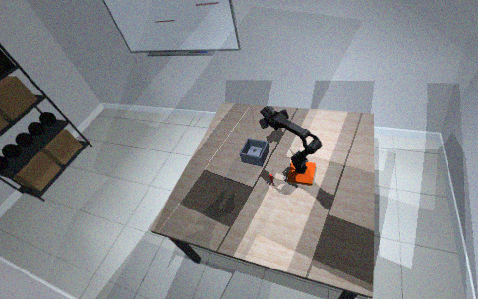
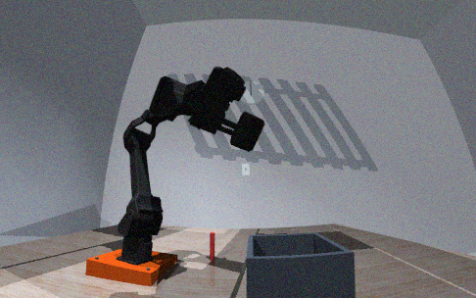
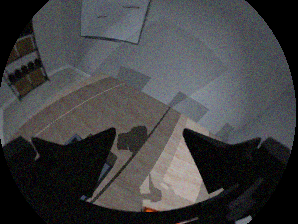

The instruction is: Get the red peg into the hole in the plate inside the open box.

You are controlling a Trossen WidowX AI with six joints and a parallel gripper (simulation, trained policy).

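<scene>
My gripper tip is now 32 cm to the right of the red peg, 23 cm above it and 11 cm past it. From my gripper tip the other things lie so: grey box (25 cm below, 16 cm to the left, 10 cm ahead); plate (23 cm below, 16 cm to the left, 10 cm ahead).
</scene>
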